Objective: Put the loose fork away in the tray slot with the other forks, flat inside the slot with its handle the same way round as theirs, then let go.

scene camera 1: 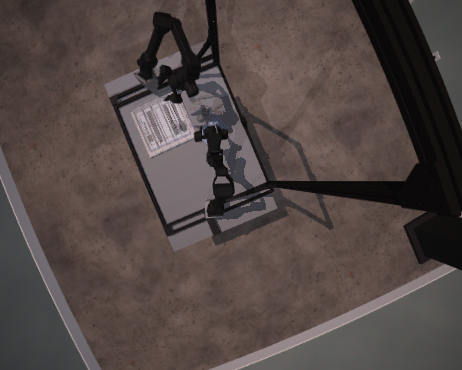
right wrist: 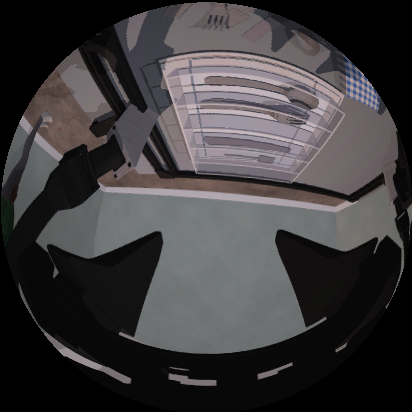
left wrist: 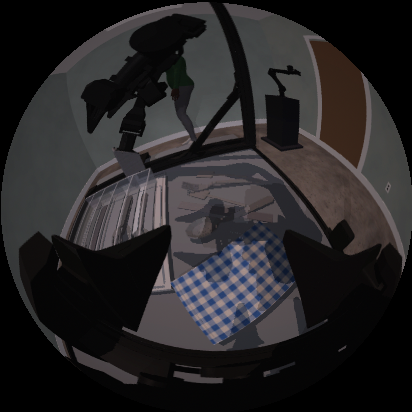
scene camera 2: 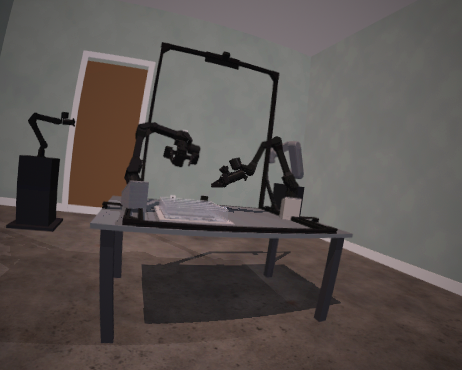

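Observation:
The loose fork (left wrist: 191,186) (right wrist: 216,21) lies on the table beside the tray, its tines at the top of the right wrist view; its handle is partly cut off there. The clear tray (scene camera 1: 172,144) (left wrist: 161,200) (right wrist: 225,56) has long slots; a fork (right wrist: 289,118) lies in one, tines to the right in the right wrist view. My left gripper (scene camera 1: 211,133) (scene camera 2: 216,184) (left wrist: 230,234) is open and empty, above the table near the checked cloth. My right gripper (scene camera 2: 181,157) (right wrist: 220,237) is open and empty, raised above the tray side of the table, pointing sideways toward the wall.
A blue-and-white checked cloth (left wrist: 220,295) (right wrist: 362,82) lies beside the tray. A spoon (left wrist: 200,228) and flat pale pieces (left wrist: 260,202) lie near the loose fork. A larger spoon (right wrist: 302,99) lies in a tray slot. Black frame posts (left wrist: 242,100) stand at the table edge. A person (left wrist: 181,75) stands beyond.

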